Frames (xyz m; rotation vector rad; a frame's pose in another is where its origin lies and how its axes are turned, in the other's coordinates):
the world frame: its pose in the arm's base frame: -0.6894 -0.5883 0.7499 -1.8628 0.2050 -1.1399
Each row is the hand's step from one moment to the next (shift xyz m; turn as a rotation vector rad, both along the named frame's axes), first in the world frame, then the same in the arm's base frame.
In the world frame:
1: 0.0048 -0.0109 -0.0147 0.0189 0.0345 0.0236
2: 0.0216 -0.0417 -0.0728 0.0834 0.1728 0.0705
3: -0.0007 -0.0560 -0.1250 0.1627 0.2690 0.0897
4: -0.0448 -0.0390 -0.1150 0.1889 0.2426 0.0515
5: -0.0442 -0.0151 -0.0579 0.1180 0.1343 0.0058
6: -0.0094 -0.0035 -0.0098 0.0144 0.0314 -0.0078
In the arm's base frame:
1: -0.0119 -0.0054 0.0136 0.0391 -0.0155 -0.0184
2: -0.0567 -0.0327 0.0568 0.1524 -0.1009 -0.0915
3: -0.1138 -0.0443 0.0620 0.2401 -0.1873 -0.1189
4: -0.1257 -0.0237 0.0199 0.2173 -0.2100 -0.0764
5: -0.0740 -0.0027 -0.0069 0.1102 -0.1376 -0.0304
6: -0.0139 0.0011 -0.0016 0.0113 -0.0305 -0.0139

